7 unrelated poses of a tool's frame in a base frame.
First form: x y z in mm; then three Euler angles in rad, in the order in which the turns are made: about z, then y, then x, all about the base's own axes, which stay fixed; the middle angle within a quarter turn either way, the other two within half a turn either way.
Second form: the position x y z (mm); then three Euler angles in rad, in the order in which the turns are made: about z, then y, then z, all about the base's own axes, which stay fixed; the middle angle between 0 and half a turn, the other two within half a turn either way. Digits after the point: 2 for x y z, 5 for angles.
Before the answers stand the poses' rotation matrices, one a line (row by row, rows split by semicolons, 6 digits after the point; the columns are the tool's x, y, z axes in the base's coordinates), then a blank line. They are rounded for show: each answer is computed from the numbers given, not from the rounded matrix.
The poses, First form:
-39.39, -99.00, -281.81, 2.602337, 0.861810, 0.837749
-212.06, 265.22, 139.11, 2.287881, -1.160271, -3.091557
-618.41, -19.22, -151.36, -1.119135, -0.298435, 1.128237
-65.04, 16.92, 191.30, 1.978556, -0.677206, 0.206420
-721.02, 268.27, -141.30, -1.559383, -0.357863, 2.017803
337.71, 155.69, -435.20, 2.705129, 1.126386, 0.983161
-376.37, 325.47, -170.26, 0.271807, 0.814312, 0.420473
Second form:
-0.558673 -0.334320 0.759022; -0.140414 -0.863824 -0.483831; 0.817416 -0.376881 0.435652
-0.262279 -0.300805 -0.916911; -0.782920 0.621802 0.019960; 0.564134 0.723103 -0.398592
0.417168 0.859954 -0.294025; -0.501277 -0.052139 -0.863715; -0.758085 0.507702 0.409324
-0.309045 -0.715431 -0.626618; 0.949452 -0.270235 -0.159729; -0.055059 -0.644307 0.762782
0.010690 0.936586 -0.350273; 0.428635 -0.320770 -0.844617; -0.903414 -0.141111 -0.404883
-0.389621 -0.181746 0.902864; -0.446606 -0.820071 -0.357807; 0.805443 -0.542634 0.238348
0.661170 -0.184271 0.727254; 0.531048 0.799683 -0.280171; -0.529945 0.571447 0.626583

-39.39, -99.00, -281.81, -2.70958, 1.12003, -0.56750
-212.06, 265.22, 139.11, 2.23332, 1.98078, 3.11983
-618.41, -19.22, -151.36, 0.59011, 1.14908, -1.89891
-65.04, 16.92, 191.30, -1.48555, 0.70319, -2.89200
-721.02, 268.27, -141.30, -0.15494, 1.98765, -1.96392
337.71, 155.69, -435.20, -2.54873, 1.33013, -0.37731
-376.37, 325.47, -170.26, 0.82306, 0.89363, -0.36772

